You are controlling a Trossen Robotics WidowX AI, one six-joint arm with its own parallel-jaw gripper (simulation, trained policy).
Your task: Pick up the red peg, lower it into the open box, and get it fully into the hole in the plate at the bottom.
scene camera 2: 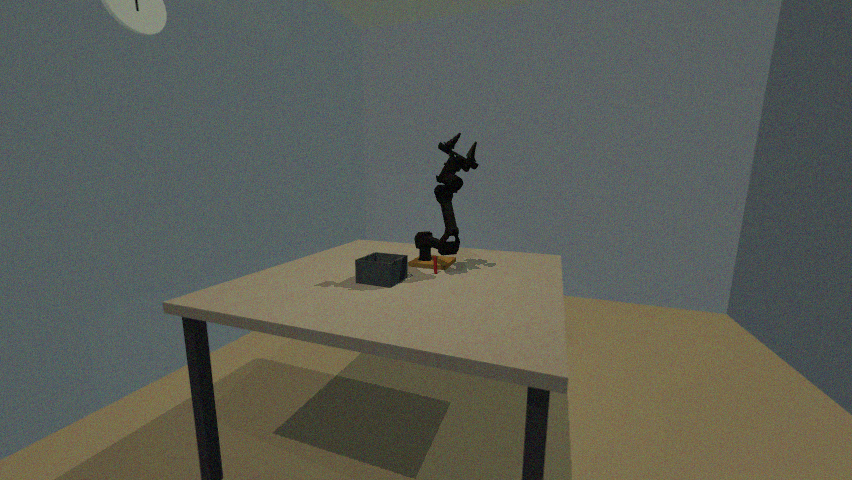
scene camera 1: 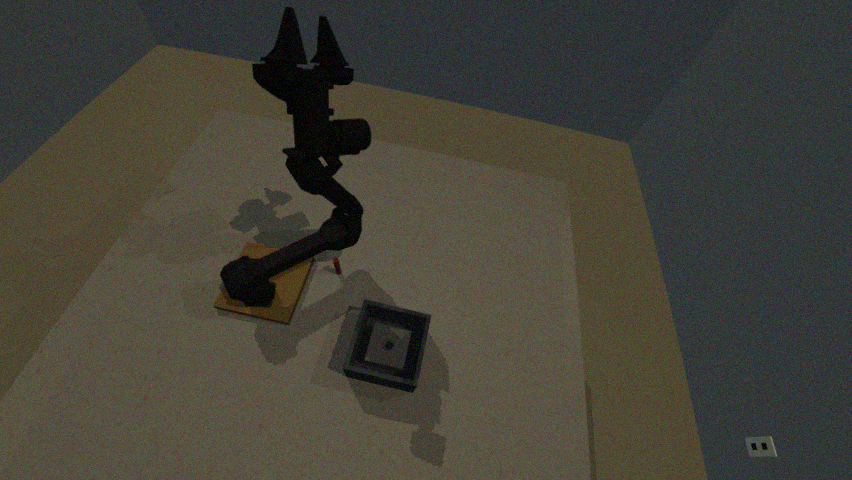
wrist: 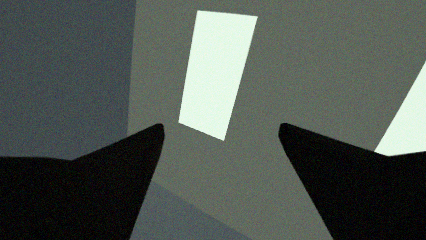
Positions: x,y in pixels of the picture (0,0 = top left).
Scene:
A dark box shows in scene camera 2 (379,269) and in scene camera 1 (371,312); in the wrist view it is out of frame. A light plate shows in scene camera 1 (393,359); in scene camera 2 it is hidden by the dark box, in the wrist view it is out of frame.

